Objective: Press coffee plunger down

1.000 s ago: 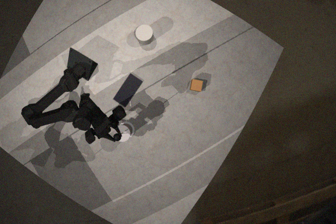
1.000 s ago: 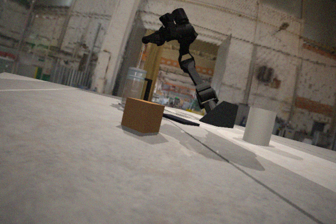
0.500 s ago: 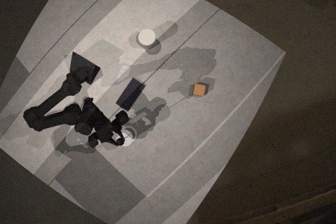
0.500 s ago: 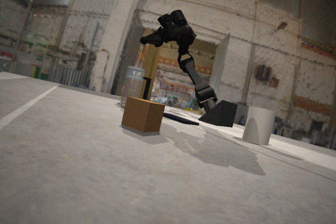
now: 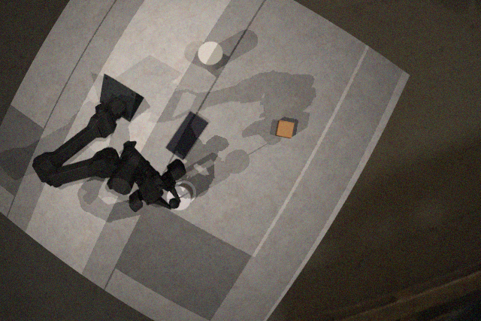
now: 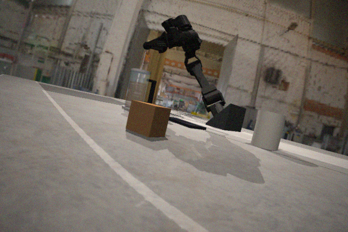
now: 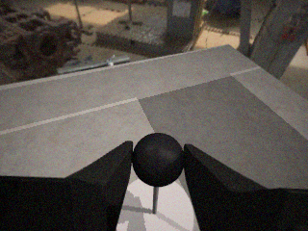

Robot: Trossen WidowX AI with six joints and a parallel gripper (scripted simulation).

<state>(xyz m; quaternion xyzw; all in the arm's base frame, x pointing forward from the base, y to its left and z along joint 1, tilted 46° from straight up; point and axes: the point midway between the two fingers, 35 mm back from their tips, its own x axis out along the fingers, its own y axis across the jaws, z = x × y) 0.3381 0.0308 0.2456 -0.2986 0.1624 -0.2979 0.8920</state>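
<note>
The coffee press is 3 cm behind my gripper tip, 1 cm to the left of it and 12 cm below it. From my gripper tip the other things lie so: white cylinder 14 cm behind, 45 cm to the left, 19 cm below.
</note>
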